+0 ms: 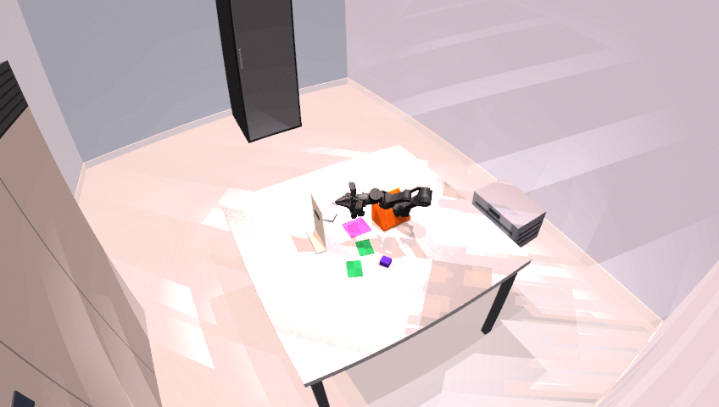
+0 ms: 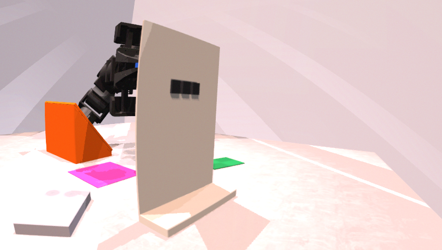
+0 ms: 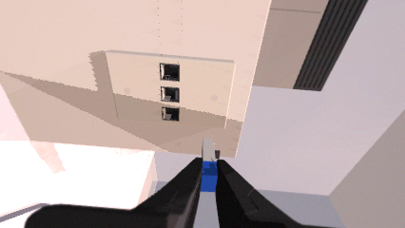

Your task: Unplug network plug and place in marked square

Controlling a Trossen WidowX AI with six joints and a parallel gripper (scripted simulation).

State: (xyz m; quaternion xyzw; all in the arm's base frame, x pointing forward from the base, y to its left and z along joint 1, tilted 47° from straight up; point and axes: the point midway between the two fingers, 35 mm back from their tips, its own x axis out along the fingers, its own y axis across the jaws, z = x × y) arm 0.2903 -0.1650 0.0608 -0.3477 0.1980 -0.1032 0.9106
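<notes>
My gripper tip is now 210 mm above the magenta marked square, 110 mm past it and 10 mm to the right of it. Also, from my gripper tip: flat grey block (210 mm below, 160 mm to the right, 20 mm behind); then beige panel (100 mm below, 100 mm ahead, 20 mm to the right); then purple cube (300 mm to the left, 200 mm below, 80 mm behind).
</notes>
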